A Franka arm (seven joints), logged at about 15 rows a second.
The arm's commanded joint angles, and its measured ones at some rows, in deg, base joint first. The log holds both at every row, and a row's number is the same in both.
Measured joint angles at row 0:
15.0 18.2 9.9 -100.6 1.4 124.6 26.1
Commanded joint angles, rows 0 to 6:
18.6 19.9 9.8 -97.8 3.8 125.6 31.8
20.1 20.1 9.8 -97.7 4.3 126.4 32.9
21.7 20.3 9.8 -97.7 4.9 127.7 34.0
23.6 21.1 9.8 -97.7 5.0 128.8 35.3
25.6 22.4 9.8 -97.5 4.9 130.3 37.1
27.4 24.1 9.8 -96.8 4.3 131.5 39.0
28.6 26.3 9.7 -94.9 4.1 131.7 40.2
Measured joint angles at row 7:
26.3 21.5 9.9 -98.8 3.7 130.2 37.7
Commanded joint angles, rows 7 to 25:
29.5 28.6 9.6 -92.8 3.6 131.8 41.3
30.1 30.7 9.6 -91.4 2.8 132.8 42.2
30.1 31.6 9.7 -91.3 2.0 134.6 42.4
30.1 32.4 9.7 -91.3 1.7 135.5 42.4
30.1 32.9 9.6 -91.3 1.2 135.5 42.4
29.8 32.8 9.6 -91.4 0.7 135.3 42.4
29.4 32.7 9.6 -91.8 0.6 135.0 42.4
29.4 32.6 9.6 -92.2 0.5 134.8 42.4
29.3 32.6 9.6 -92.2 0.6 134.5 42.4
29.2 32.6 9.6 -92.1 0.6 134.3 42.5
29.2 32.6 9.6 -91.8 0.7 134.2 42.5
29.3 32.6 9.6 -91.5 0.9 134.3 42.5
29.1 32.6 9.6 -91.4 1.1 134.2 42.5
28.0 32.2 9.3 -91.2 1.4 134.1 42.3
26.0 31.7 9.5 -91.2 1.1 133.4 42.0
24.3 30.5 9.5 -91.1 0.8 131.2 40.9
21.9 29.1 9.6 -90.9 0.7 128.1 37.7
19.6 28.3 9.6 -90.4 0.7 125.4 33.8
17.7 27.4 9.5 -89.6 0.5 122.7 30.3
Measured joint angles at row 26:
22.1 30.0 8.7 -90.4 1.2 127.9 36.1
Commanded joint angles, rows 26 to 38:
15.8 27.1 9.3 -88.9 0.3 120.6 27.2
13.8 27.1 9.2 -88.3 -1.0 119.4 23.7
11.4 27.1 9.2 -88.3 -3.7 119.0 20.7
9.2 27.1 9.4 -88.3 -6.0 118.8 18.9
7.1 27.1 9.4 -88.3 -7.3 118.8 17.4
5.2 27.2 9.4 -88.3 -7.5 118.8 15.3
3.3 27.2 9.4 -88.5 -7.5 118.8 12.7
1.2 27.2 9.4 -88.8 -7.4 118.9 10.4
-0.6 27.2 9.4 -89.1 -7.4 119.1 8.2
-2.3 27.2 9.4 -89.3 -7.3 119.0 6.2
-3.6 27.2 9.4 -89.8 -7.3 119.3 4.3
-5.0 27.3 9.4 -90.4 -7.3 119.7 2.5
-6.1 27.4 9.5 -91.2 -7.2 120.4 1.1
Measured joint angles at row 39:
-3.8 27.5 8.4 -89.4 -6.4 119.4 3.8
